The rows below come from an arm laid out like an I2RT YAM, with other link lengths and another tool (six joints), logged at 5 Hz.
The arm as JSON. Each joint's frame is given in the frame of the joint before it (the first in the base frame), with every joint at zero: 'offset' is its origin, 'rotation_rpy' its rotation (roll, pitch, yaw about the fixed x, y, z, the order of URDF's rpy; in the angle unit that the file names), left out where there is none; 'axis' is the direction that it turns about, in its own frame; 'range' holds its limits. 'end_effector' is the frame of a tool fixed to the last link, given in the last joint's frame.
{
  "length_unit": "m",
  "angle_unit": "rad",
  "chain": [
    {
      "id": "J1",
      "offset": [
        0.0,
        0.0,
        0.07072
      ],
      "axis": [
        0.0,
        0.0,
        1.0
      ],
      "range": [
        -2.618,
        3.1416
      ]
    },
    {
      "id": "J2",
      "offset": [
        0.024,
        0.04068,
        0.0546
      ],
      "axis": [
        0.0,
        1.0,
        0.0
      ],
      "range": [
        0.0,
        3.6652
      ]
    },
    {
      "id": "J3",
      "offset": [
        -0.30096,
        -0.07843,
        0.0
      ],
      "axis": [
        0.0,
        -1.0,
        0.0
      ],
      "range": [
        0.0,
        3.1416
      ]
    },
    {
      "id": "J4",
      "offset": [
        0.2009,
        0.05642,
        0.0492
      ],
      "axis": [
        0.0,
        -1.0,
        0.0
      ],
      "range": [
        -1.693,
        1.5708
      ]
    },
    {
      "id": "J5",
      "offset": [
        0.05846,
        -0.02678,
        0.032
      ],
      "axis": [
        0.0,
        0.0,
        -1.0
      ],
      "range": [
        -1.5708,
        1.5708
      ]
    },
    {
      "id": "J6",
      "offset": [
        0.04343,
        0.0,
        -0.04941
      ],
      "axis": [
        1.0,
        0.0,
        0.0
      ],
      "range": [
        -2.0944,
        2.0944
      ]
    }
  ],
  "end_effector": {
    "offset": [
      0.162,
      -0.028,
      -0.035
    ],
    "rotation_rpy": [
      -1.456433,
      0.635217,
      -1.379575
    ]
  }
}
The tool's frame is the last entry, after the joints.
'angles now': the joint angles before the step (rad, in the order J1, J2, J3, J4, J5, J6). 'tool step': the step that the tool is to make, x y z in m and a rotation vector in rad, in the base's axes. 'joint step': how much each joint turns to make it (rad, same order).
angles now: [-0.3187 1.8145 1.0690 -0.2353 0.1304 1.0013]
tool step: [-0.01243 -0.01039 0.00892 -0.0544 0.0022 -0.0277]
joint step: [-0.0050 -0.0466 -0.0281 -0.0017 0.0560 -0.0108]
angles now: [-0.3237 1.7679 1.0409 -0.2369 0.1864 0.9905]
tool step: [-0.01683 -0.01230 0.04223 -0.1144 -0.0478 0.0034]
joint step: [0.0006 -0.1468 -0.0178 -0.0339 0.0723 -0.0605]
